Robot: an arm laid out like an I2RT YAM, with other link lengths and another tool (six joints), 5 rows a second.
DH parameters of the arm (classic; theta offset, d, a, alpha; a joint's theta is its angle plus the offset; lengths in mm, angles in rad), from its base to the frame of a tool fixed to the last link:
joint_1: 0 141.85 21.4 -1.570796
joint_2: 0 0 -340.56 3.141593
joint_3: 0.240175 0 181.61 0
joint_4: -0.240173 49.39 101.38 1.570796
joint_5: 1.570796 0 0 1.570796
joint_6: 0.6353 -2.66 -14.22 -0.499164
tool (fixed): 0 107.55 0 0
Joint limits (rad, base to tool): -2.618..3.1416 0..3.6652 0..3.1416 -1.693..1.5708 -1.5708..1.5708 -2.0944..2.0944
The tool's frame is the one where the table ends.
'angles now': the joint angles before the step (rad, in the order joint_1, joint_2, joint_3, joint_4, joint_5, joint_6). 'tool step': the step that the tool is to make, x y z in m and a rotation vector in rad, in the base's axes. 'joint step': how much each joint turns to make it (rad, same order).
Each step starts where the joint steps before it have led.
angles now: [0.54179 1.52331 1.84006 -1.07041 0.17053 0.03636]
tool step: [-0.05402 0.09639 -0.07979 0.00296 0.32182 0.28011]
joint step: [0.31310 0.10036 -0.26233 0.10244 -0.14192 0.15591]
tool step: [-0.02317 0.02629 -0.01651 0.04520 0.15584 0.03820]
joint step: [0.07317 0.03658 -0.06669 0.04329 -0.11192 0.10531]
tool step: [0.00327 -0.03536 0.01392 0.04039 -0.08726 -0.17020]
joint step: [-0.05946 -0.13530 -0.09149 0.04483 0.09400 0.07276]
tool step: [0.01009 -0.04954 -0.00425 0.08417 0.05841 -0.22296]
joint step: [-0.18559 -0.10129 -0.14615 0.06389 -0.06246 0.08758]
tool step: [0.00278 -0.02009 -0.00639 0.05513 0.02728 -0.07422]
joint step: [-0.09493 -0.03539 -0.08608 0.06293 -0.06146 0.01784]
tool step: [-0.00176 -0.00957 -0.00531 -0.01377 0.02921 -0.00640]
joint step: [-0.03619 0.00000 -0.01288 -0.02190 -0.02025 -0.02241]
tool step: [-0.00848 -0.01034 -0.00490 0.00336 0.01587 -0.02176]
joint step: [-0.02390 -0.03293 -0.04581 0.00159 -0.01042 0.00426]
